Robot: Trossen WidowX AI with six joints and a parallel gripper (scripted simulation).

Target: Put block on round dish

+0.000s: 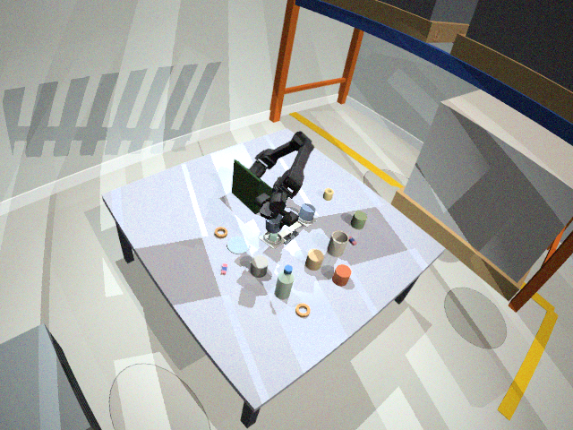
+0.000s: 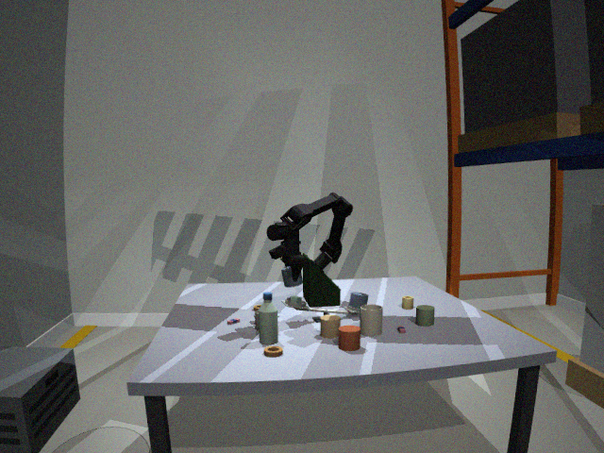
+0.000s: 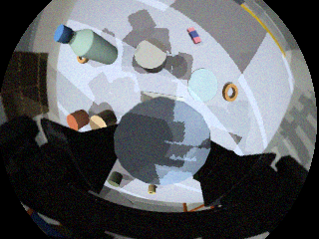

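The pale blue round dish lies 17 cm below my gripper tip, 11 cm behind it and 8 cm to the right of it. Also, from my gripper tip: bottle 20 cm ahead, 12 cm to the right, 6 cm below; small balance 15 cm below, 14 cm to the left; grey cylinder 13 cm to the right, 13 cm below, 4 cm ahead.
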